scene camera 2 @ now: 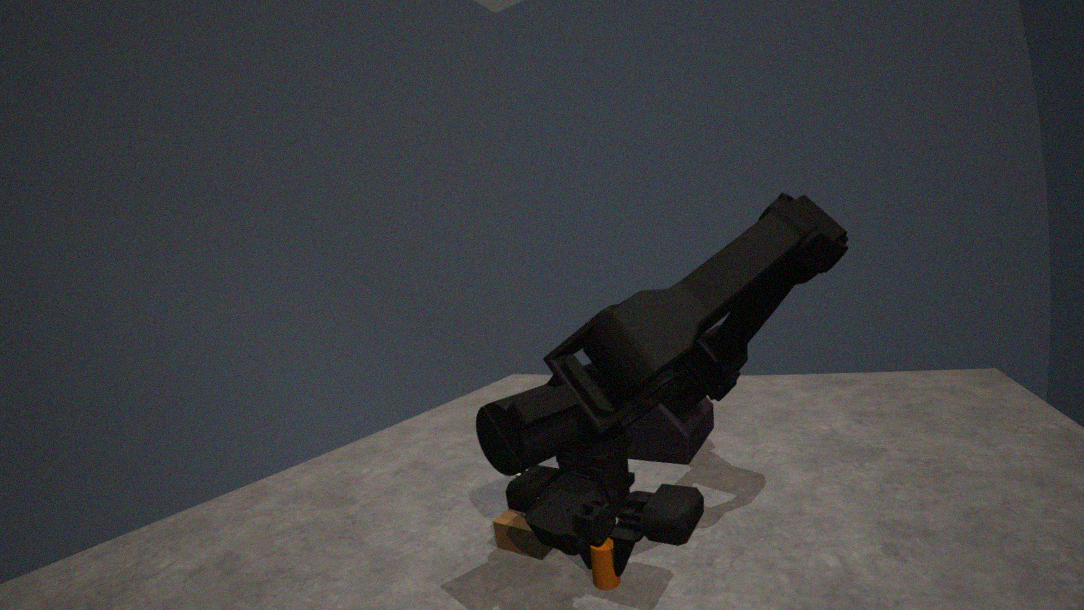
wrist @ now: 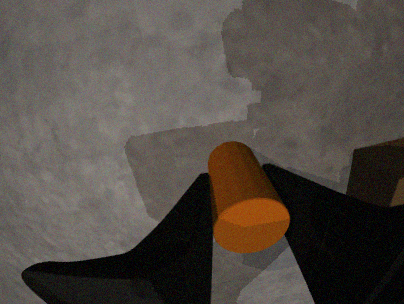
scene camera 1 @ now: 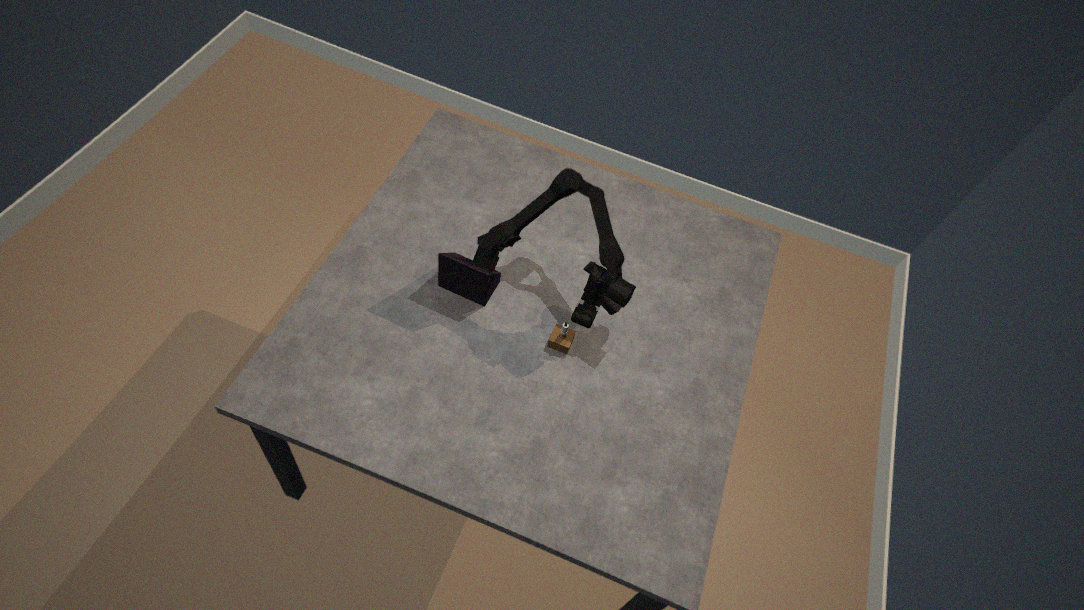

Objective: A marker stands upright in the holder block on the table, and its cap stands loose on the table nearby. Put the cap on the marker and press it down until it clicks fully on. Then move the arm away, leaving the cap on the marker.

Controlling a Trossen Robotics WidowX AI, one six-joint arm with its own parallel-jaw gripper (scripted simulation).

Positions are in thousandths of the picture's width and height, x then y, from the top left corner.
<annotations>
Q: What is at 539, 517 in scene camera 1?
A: The gripper.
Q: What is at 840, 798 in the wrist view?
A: The gripper.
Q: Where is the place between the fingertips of the gripper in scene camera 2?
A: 559, 935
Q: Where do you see an orange cap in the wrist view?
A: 615, 709
</annotations>
